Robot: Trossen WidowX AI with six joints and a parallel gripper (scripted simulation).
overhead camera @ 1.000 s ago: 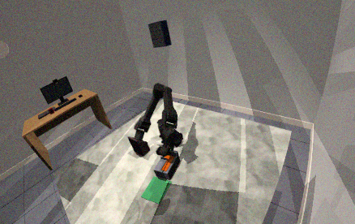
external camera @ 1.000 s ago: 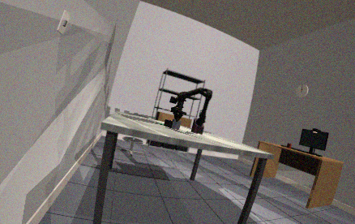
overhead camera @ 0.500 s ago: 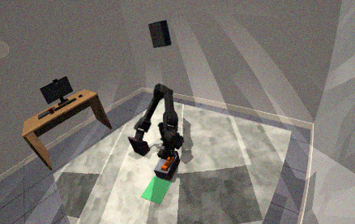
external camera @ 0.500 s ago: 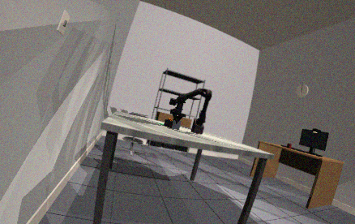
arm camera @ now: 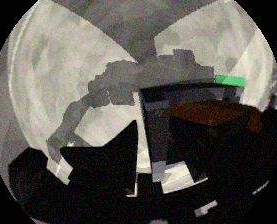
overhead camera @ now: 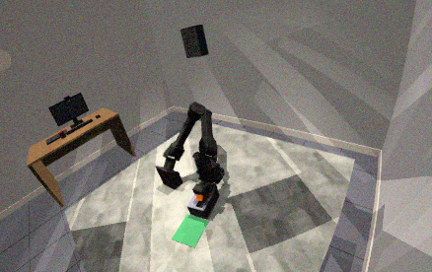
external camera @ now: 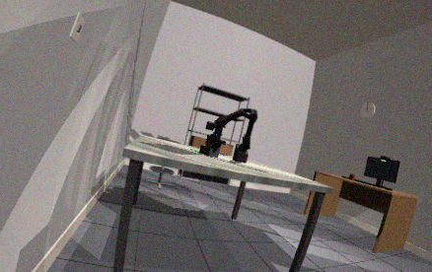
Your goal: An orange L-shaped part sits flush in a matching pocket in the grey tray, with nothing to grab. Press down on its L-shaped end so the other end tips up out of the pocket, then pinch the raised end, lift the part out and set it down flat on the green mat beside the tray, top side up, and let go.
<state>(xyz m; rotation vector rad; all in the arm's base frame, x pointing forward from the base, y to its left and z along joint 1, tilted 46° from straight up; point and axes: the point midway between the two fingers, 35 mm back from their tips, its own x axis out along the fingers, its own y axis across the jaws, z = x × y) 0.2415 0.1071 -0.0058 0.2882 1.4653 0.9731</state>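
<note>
Right now the orange L-shaped part is 1 cm ahead of my gripper tip, 5 cm to the right of it and 1 cm above it. Also, from my gripper tip: green mat 8 cm ahead, 21 cm to the right, 5 cm below.
</note>
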